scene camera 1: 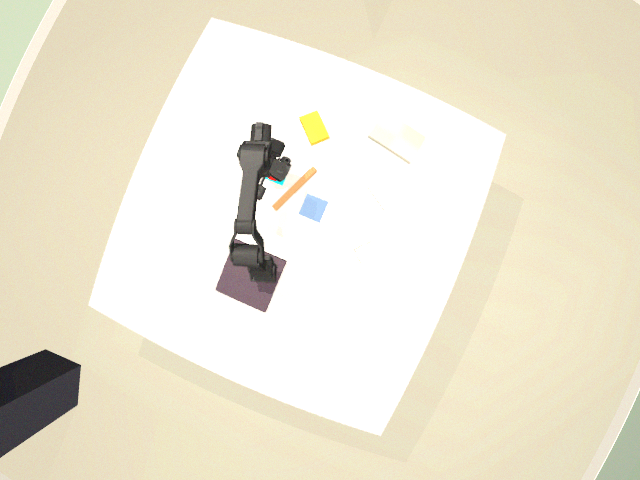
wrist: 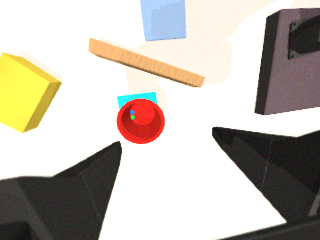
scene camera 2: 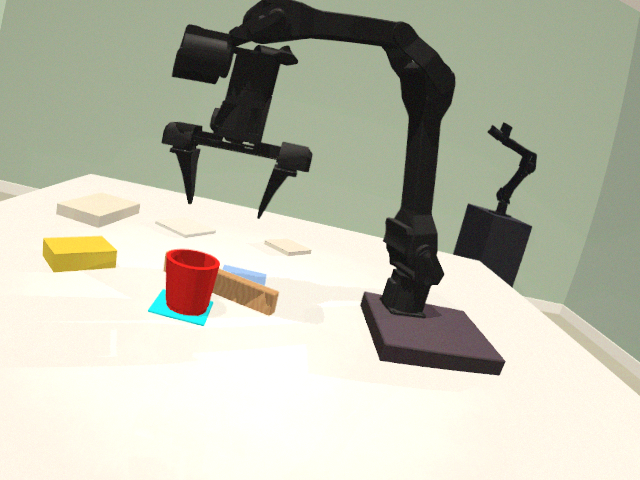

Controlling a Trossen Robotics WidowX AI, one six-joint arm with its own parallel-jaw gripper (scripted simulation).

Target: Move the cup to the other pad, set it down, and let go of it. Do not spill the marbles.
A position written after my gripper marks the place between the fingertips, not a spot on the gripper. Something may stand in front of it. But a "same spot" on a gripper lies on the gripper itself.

Scene:
my gripper: scene camera 1 267, 173; wrist; scene camera 2
same spot on my gripper: (wrist: 79, 195) = (scene camera 2: 196, 160)

